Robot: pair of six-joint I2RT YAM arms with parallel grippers.
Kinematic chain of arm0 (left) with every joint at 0, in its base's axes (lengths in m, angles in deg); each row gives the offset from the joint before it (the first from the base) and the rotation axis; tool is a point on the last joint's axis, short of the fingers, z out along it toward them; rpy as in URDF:
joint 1: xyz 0 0 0.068 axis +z
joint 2: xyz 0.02 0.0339 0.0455 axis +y
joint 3: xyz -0.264 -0.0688 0 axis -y
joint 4: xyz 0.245 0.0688 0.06 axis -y
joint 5: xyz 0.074 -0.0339 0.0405 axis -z
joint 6: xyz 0.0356 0 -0.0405 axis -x
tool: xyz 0 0 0 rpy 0 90 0
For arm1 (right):
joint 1: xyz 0 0 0.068 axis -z
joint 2: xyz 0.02 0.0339 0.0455 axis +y
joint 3: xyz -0.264 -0.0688 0 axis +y
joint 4: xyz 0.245 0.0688 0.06 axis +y
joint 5: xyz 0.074 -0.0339 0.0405 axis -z
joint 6: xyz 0.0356 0 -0.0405 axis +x
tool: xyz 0 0 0 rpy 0 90 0
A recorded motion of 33 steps. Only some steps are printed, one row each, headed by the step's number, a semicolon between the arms.
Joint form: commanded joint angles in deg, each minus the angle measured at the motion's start. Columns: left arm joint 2, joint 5, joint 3, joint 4, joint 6, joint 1; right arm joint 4, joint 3, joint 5, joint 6, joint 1, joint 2.
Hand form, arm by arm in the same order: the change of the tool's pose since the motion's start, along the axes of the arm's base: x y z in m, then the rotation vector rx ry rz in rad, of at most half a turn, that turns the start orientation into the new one. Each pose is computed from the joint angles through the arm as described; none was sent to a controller.
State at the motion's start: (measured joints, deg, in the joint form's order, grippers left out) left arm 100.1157 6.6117 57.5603 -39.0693 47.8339 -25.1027; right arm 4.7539 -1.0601 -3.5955 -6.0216 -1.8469 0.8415
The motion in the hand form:
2: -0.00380 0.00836 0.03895 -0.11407 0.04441 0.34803; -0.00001 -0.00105 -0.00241 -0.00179 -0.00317 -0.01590
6: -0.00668 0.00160 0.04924 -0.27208 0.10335 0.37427; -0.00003 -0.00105 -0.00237 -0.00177 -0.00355 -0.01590
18: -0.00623 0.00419 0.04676 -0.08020 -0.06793 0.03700; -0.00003 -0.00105 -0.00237 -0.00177 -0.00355 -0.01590
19: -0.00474 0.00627 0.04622 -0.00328 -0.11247 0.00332; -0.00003 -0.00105 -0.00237 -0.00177 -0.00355 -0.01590
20: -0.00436 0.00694 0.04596 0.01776 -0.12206 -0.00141; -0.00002 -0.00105 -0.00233 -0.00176 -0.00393 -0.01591
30: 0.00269 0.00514 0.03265 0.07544 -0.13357 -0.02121; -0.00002 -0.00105 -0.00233 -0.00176 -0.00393 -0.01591
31: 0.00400 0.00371 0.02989 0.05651 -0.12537 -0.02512; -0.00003 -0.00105 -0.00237 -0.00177 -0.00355 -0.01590
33: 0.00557 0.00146 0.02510 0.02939 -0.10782 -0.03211; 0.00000 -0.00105 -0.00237 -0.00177 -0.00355 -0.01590
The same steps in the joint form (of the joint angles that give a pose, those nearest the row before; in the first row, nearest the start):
2: -6.27 3.74 2.23 -5.22 19.50 1.60; -0.11 0.59 0.55 -0.07 0.37 -0.66
6: -8.00 12.39 2.23 -3.76 23.76 1.18; -0.11 0.59 0.55 -0.07 0.37 -0.68
18: -7.87 2.16 2.21 -4.33 2.12 0.48; -0.11 0.59 0.55 -0.07 0.37 -0.68
19: -7.80 -2.45 2.21 -4.15 -0.72 0.42; -0.11 0.59 0.55 -0.07 0.37 -0.68
20: -7.76 -3.69 2.21 -4.15 -1.25 0.42; -0.14 0.59 0.55 -0.07 0.37 -0.67
30: -4.90 -6.73 2.16 -2.10 -2.84 0.31; -0.14 0.59 0.55 -0.07 0.37 -0.67
31: -4.28 -5.53 2.16 -1.49 -2.84 0.31; -0.11 0.59 0.55 -0.07 0.37 -0.68
33: -3.26 -3.67 2.16 -0.76 -2.84 0.26; -0.14 0.59 0.55 -0.07 0.37 -0.65

